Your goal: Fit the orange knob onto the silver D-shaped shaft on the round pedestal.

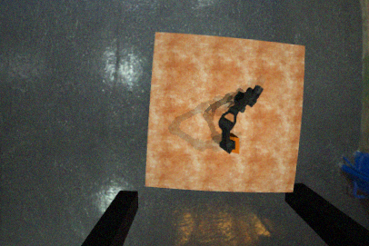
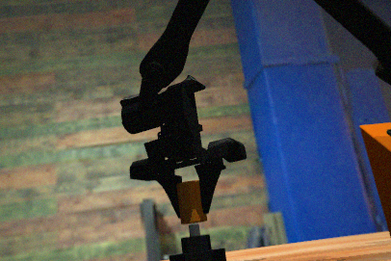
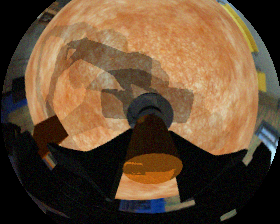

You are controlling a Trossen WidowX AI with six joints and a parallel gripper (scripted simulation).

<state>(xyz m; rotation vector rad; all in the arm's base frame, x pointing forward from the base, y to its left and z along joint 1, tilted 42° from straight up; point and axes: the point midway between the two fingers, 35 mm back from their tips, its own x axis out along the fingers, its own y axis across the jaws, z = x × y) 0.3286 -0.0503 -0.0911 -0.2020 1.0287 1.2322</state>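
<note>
Now: the orange knob 30 mm above my gripper tip. Also, from my gripper tip: dark round pedestal (40 mm below).
</note>
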